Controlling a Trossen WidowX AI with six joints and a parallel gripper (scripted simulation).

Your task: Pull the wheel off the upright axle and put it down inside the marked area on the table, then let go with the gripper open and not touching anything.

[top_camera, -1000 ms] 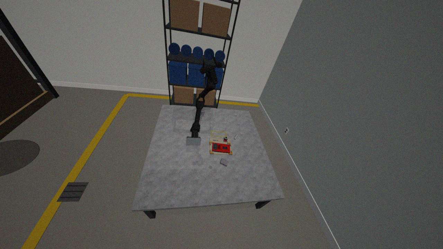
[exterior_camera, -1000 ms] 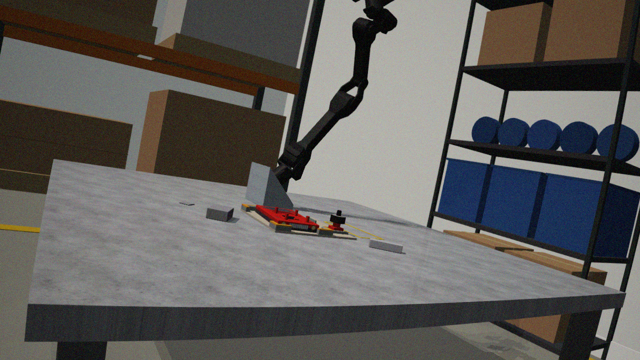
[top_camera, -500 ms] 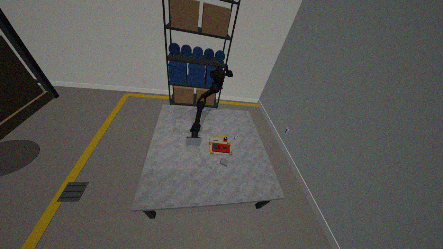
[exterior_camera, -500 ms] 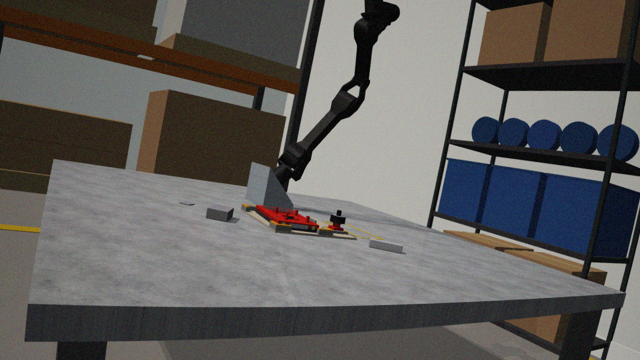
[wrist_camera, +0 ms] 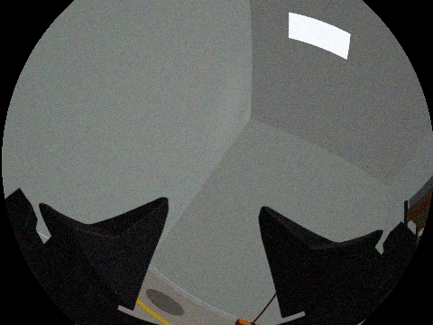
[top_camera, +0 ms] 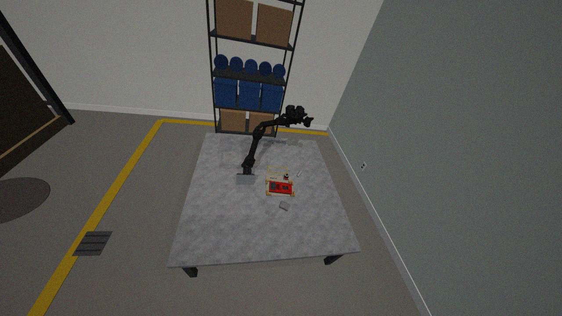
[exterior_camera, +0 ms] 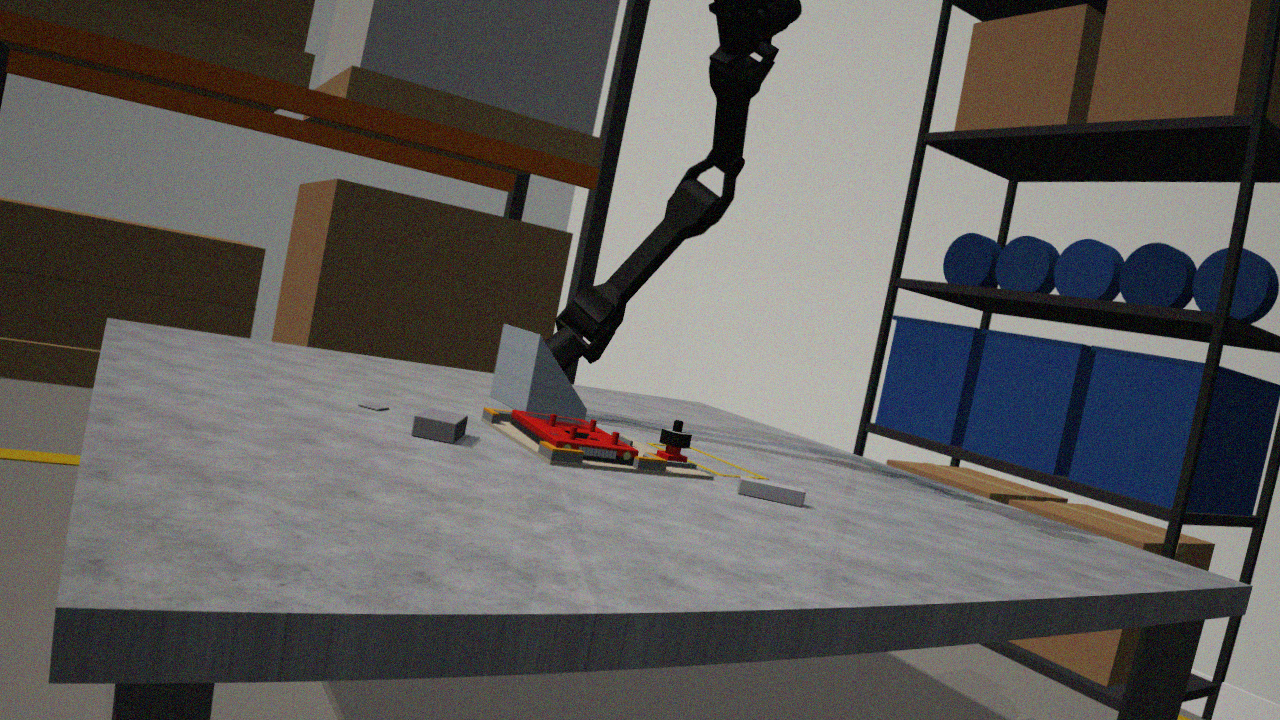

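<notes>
The black wheel is 680 mm below my gripper tip and 80 mm to the left of it. Also, from my gripper tip: black upright axle: 680 mm below, 80 mm to the left, 10 mm behind.
</notes>
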